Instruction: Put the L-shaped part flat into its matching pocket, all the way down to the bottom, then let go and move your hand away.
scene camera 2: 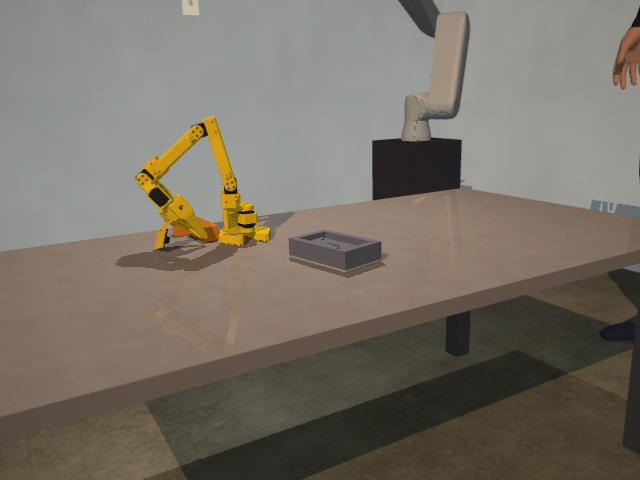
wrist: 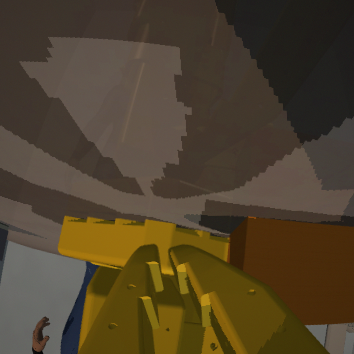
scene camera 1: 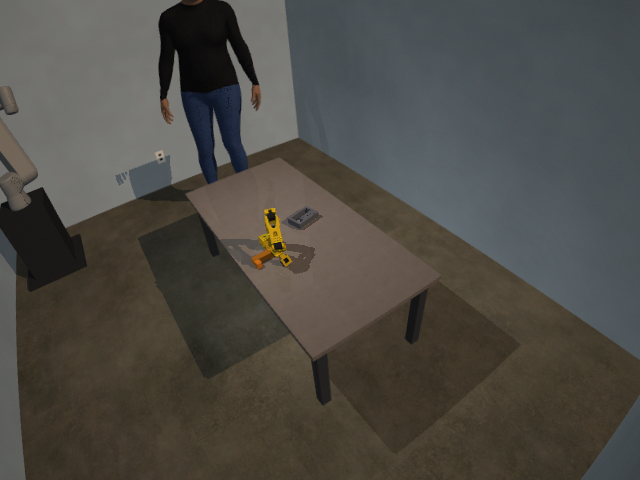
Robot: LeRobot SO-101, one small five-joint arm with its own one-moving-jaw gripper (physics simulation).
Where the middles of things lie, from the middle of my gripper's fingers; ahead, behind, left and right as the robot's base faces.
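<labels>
My gripper 40 mm past the orange L-shaped part [wrist: 299, 260], 40 mm to the right of it, 30 mm above it. From my hand, grey pocket tray [scene camera 2: 342, 252] 190 mm to the left, 270 mm ahead, 30 mm below.
</labels>
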